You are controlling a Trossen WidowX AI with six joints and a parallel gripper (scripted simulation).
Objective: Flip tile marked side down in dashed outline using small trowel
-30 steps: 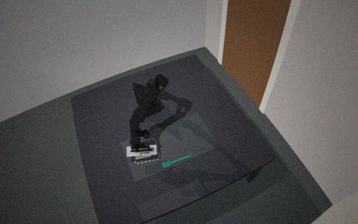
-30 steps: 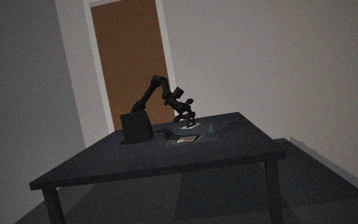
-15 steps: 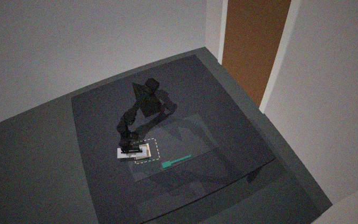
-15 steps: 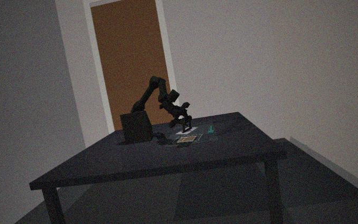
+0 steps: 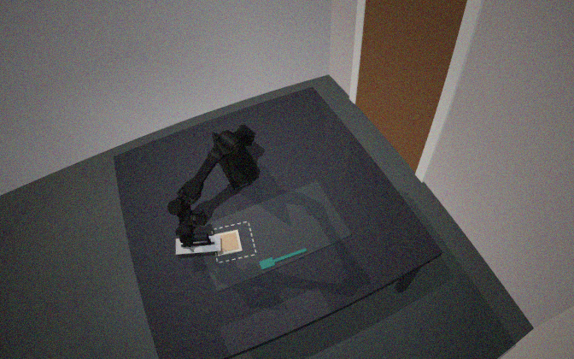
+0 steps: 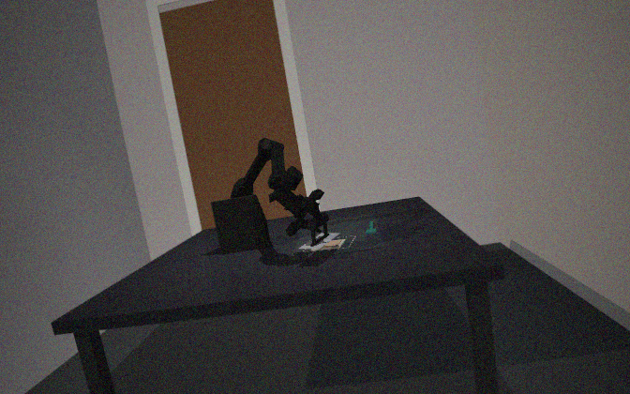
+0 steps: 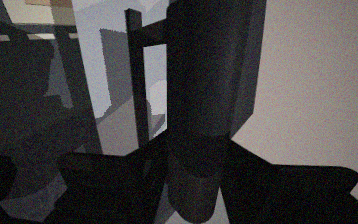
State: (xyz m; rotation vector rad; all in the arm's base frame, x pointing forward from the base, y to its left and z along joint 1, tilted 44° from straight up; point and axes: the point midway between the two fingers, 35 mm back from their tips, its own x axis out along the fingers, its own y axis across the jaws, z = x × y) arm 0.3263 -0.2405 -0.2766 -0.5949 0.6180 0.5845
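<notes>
The teal trowel is 31 cm to the left of my gripper tip, 19 cm ahead of it and 10 cm below it. Also, from my gripper tip: grey mat: 34 cm to the left, 12 cm below, 5 cm ahead; tan tile: 16 cm to the left, 10 cm below.
</notes>
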